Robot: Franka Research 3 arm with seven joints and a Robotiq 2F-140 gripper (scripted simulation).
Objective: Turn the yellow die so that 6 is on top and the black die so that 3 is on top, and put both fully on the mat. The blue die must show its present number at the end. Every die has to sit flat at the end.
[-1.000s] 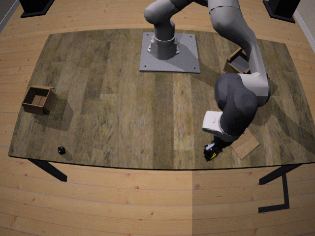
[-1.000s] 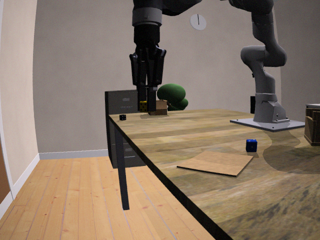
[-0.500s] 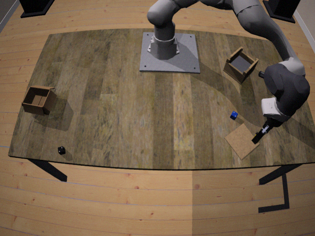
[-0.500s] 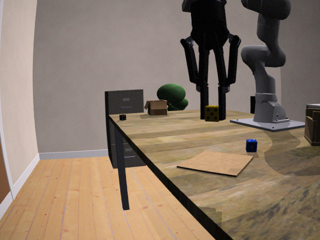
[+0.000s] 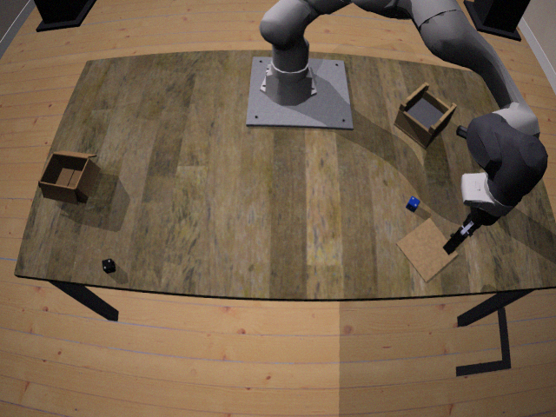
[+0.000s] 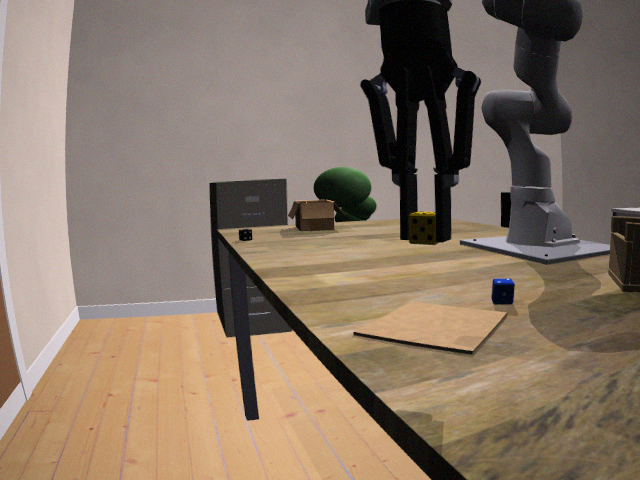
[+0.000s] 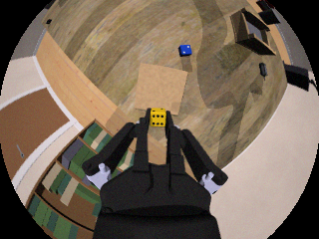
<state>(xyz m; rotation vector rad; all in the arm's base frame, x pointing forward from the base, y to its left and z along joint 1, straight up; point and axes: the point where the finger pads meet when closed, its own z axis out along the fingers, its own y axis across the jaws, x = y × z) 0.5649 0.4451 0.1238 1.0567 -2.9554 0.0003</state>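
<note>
Right now my hand is 140 mm above the tan mat, 30 mm to the left of it and 30 mm past it. Also, from my hand: blue die 170 mm behind, 120 mm below, 70 mm to the right; then wooden crate 480 mm behind, 90 mm below, 10 mm to the left; then yellow die 20 mm below.
</note>
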